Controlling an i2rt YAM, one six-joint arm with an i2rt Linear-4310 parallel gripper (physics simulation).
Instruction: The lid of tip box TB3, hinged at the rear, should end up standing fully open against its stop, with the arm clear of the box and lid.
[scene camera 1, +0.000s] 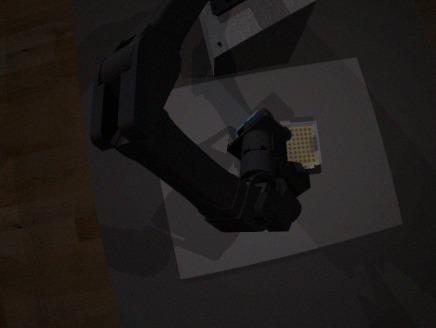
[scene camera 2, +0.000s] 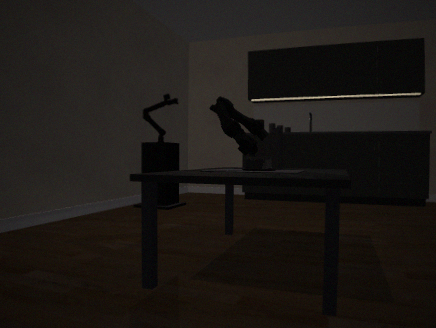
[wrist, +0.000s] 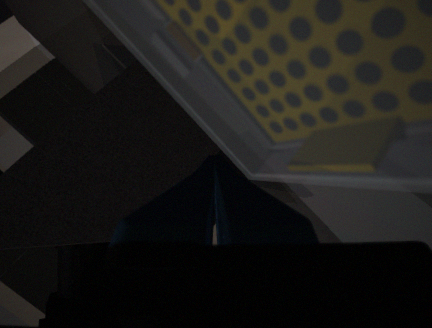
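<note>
Tip box TB3 shows a yellow, dark-holed rack inside a pale grey rim. In the scene camera 1 view it is right of the arm's wrist, which hides its left part. In the wrist view it fills the upper right, with one rim corner near the fingertips. I cannot make out the lid clearly or tell its angle. My gripper is shut and empty, its dark blue fingers together. The tips are close by that corner in the picture; contact cannot be told. In the scene camera 1 view the fingertips are not clear.
A pale mat lies under the box on the dark table. A grey block stands at the mat's upper edge. The arm's forearm crosses over the mat's left part. Another arm stands on a black pedestal in the background.
</note>
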